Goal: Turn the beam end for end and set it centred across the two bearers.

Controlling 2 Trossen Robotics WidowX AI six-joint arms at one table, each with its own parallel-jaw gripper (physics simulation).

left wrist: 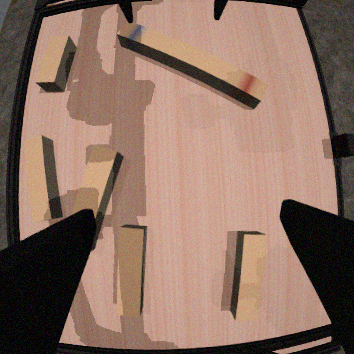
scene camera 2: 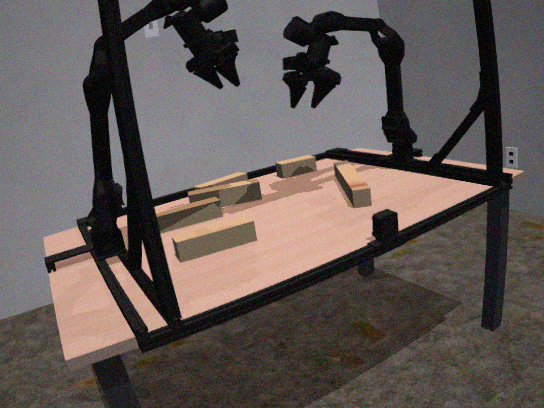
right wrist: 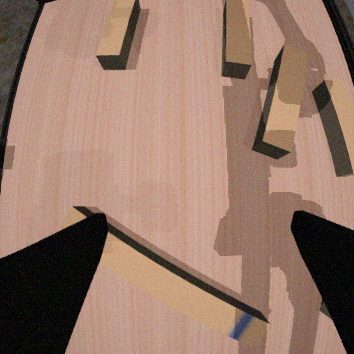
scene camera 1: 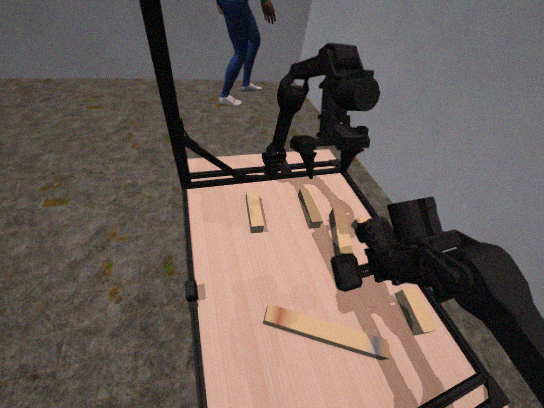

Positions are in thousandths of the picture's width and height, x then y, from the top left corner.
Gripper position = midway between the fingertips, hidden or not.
The left gripper shows in the left wrist view (532, 606), in scene camera 2 (422, 212) and in scene camera 1 (602, 435); in the right wrist view it is out of frame. A beam shows in the left wrist view (581, 191), in scene camera 2 (659, 472), in the right wrist view (394, 750) and in scene camera 1 (630, 827).
